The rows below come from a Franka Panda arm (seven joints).
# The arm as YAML. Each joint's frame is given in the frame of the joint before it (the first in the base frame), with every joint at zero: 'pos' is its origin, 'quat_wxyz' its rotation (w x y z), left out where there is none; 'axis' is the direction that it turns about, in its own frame. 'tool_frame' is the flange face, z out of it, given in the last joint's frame.
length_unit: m
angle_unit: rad
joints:
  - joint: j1
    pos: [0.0, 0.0, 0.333]
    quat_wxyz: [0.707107, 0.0, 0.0, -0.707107]
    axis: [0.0, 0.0, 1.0]
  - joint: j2
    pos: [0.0, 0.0, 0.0]
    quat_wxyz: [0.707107, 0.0, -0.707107, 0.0]
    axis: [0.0, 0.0, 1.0]
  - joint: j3
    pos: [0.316, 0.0, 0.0]
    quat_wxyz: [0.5, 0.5, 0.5, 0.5]
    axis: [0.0, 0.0, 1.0]
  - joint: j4
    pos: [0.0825, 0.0, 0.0]
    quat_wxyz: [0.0, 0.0, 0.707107, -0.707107]
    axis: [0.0, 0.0, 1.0]
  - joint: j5
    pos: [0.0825, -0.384, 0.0]
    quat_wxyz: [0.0, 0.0, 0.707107, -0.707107]
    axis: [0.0, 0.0, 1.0]
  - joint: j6
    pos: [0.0, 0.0, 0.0]
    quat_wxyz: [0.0, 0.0, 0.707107, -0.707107]
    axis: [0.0, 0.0, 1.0]
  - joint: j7
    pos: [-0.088, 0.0, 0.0]
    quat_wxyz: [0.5, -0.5, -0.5, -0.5]
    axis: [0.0, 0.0, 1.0]
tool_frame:
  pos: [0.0, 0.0, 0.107]
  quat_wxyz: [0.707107, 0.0, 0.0, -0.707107]
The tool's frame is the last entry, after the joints.
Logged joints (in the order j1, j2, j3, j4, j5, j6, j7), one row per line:
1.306, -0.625, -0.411, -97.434, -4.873, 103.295, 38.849
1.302, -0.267, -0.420, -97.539, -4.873, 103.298, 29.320
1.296, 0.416, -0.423, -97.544, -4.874, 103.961, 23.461
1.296, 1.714, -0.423, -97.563, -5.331, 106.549, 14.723
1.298, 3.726, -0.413, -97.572, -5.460, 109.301, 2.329
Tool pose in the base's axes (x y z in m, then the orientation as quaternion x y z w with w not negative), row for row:
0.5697, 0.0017, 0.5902, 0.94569, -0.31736, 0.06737, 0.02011
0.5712, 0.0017, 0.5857, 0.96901, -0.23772, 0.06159, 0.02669
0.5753, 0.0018, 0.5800, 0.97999, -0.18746, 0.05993, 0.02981
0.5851, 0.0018, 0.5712, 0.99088, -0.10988, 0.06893, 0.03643
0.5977, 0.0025, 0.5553, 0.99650, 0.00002, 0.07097, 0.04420
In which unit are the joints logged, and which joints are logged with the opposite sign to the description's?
The joints are logged in degrees. Opposite sign: none.
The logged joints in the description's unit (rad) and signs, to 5 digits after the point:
0.02279, -0.01091, -0.00717, -1.70054, -0.08505, 1.80284, 0.67804
0.02272, -0.00466, -0.00733, -1.70238, -0.08505, 1.80289, 0.51173
0.02262, 0.00726, -0.00738, -1.70246, -0.08507, 1.81446, 0.40947
0.02262, 0.02991, -0.00738, -1.70280, -0.09304, 1.85963, 0.25696
0.02265, 0.06503, -0.00721, -1.70295, -0.09529, 1.90766, 0.04065

